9 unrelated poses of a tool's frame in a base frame.
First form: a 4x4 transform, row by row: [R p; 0 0 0 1], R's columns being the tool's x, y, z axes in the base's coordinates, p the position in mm. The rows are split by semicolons.
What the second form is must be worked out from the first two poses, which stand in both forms.
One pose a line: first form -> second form
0.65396 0.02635 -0.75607 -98.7; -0.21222 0.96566 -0.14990 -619.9; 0.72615 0.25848 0.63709 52.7; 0 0 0 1 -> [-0.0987 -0.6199 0.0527 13.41 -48.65 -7.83]
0.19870 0.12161 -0.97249 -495.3; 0.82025 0.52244 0.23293 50.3; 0.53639 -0.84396 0.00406 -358.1; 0 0 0 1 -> [-0.4953 0.0503 -0.3581 -53.22 -74.56 34.52]
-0.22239 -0.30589 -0.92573 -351.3; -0.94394 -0.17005 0.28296 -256.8; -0.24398 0.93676 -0.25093 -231.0; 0 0 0 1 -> [-0.3513 -0.2568 -0.2310 83.31 -86.87 -81.30]
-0.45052 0.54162 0.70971 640.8; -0.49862 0.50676 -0.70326 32.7; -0.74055 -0.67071 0.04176 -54.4; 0 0 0 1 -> [0.6408 0.0327 -0.0544 2.13 94.90 -68.07]
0.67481 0.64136 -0.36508 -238.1; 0.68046 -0.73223 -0.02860 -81.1; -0.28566 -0.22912 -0.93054 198.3; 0 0 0 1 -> [-0.2381 -0.0811 0.1983 -158.91 -62.94 30.98]
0.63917 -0.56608 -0.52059 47.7; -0.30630 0.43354 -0.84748 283.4; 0.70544 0.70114 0.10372 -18.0; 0 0 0 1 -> [0.0477 0.2834 -0.0180 66.03 -52.27 11.08]
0.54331 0.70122 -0.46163 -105.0; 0.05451 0.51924 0.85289 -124.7; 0.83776 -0.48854 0.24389 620.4; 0 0 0 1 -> [-0.1050 -0.1247 0.6204 -55.10 -53.38 -26.57]
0.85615 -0.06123 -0.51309 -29.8; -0.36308 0.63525 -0.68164 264.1; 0.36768 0.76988 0.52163 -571.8; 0 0 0 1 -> [-0.0298 0.2641 -0.5718 50.14 -30.42 -10.43]
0.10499 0.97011 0.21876 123.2; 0.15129 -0.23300 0.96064 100.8; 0.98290 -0.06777 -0.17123 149.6; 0 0 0 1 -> [0.1232 0.1008 0.1496 -88.27 -65.59 -70.28]
